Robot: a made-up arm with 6 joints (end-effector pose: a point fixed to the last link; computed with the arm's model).
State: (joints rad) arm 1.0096 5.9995 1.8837 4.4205 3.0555 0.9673
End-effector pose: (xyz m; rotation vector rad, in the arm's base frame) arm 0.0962 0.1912 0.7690 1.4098 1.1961 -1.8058
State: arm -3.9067 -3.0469 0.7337 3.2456 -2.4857 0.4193
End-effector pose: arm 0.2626 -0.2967 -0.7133 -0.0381 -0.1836 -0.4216
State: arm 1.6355 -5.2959 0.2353 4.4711 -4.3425 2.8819
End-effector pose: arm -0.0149 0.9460 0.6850 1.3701 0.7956 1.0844
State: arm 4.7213 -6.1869 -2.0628 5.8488 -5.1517 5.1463
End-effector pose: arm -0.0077 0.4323 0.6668 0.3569 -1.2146 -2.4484
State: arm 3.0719 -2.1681 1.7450 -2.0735 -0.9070 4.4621
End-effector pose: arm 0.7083 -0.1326 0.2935 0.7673 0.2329 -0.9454
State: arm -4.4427 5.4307 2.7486 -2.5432 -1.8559 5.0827
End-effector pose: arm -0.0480 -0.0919 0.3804 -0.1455 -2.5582 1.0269
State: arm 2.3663 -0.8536 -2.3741 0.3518 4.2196 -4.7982
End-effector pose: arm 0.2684 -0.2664 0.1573 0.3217 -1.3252 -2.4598
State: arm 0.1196 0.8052 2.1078 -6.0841 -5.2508 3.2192
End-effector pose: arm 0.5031 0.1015 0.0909 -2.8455 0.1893 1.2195
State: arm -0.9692 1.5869 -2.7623 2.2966 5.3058 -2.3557
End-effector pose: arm 0.0820 -0.1605 0.3945 0.3355 -0.6972 -0.5757
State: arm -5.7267 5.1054 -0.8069 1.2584 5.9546 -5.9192
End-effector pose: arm -0.9277 -0.5746 0.1807 -1.0562 -2.2814 1.4687
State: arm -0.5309 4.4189 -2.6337 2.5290 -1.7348 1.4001
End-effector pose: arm -0.1625 0.0734 -0.1829 1.3971 -1.9845 -0.0926
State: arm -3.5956 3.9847 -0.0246 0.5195 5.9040 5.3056
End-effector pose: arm 0.7679 -0.3882 -0.6553 2.9801 0.1209 0.7833
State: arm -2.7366 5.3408 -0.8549 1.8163 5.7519 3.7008
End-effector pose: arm 0.9590 0.4251 0.4281 -1.5217 -1.5784 -2.0228
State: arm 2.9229 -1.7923 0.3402 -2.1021 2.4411 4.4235
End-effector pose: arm 1.0149 -0.2071 0.0458 -2.0830 1.0483 1.3757
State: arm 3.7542 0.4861 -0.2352 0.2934 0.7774 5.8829
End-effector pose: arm -0.3706 -0.3135 1.2305 1.1188 0.7402 -2.3133
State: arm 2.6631 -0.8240 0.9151 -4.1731 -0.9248 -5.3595
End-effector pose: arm 0.3586 -0.1539 1.1153 -0.8993 -0.4111 -0.5749
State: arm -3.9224 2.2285 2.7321 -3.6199 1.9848 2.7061
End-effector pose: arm -0.0881 0.0012 -0.1829 2.7207 -0.7006 -0.5612
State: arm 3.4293 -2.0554 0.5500 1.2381 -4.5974 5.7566
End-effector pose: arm 1.0143 0.1927 -0.0776 0.4769 -1.6500 2.3606
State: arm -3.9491 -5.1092 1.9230 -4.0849 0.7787 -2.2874
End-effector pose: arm -0.5003 0.4172 -0.1173 2.4521 -0.8999 -1.0009
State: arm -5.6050 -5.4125 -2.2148 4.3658 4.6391 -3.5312
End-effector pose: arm -0.0331 0.1056 0.7081 -1.1938 -0.4004 0.3437
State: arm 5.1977 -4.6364 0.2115 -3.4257 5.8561 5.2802
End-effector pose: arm 0.5536 -1.0119 -0.0705 2.2765 0.1402 0.2876
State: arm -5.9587 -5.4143 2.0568 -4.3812 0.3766 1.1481
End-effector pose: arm 0.5659 0.2486 0.0437 -2.6505 -0.6141 -0.4060
